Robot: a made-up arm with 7 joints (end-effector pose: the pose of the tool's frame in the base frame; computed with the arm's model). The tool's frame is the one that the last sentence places. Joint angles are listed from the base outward.
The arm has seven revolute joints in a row. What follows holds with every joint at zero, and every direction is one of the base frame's.
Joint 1 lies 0.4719 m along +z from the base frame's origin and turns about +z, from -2.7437 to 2.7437 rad.
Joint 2 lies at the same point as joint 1 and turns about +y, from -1.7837 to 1.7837 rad.
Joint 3 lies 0.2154 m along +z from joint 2 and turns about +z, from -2.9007 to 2.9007 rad.
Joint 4 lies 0.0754 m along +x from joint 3 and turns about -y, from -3.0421 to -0.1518 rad.
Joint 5 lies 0.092 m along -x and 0.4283 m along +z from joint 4 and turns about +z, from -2.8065 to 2.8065 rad.
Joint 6 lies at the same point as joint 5 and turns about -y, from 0.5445 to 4.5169 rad.
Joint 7 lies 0.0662 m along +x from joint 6 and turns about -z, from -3.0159 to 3.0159 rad.
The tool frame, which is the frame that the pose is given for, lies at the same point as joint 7; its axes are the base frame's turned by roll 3.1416, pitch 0 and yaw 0 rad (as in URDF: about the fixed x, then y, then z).
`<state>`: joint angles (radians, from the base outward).
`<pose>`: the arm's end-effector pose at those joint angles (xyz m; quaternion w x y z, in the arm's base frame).
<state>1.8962 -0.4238 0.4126 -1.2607 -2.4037 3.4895 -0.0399</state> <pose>-0.2708 0.1209 0.9828 0.0645 -0.5013 0.2515 0.8254</pose>
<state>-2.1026 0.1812 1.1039 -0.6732 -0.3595 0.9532 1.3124</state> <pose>0.1125 -0.3818 1.0600 0.0413 0.2806 -0.9542 0.0948</pose>
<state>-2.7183 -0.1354 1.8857 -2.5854 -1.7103 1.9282 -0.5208</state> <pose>0.2724 -0.2967 0.2991 0.3179 0.6444 0.3801 -0.5824</pose>
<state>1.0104 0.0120 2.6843 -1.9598 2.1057 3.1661 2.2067</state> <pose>-0.4481 -0.2091 0.5844 0.4181 0.7893 -0.2596 -0.3671</pose>
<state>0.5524 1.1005 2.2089 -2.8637 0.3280 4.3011 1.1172</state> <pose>-0.2686 0.1129 0.5711 0.5669 -0.6210 -0.0507 0.5389</pose>
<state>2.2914 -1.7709 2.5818 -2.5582 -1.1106 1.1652 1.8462</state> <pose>-0.3195 0.0022 0.1715 0.6575 0.2113 0.1408 -0.7094</pose>
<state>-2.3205 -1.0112 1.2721 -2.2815 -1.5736 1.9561 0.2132</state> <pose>0.2945 -0.4048 0.5598 0.7567 0.3879 -0.0558 -0.5234</pose>
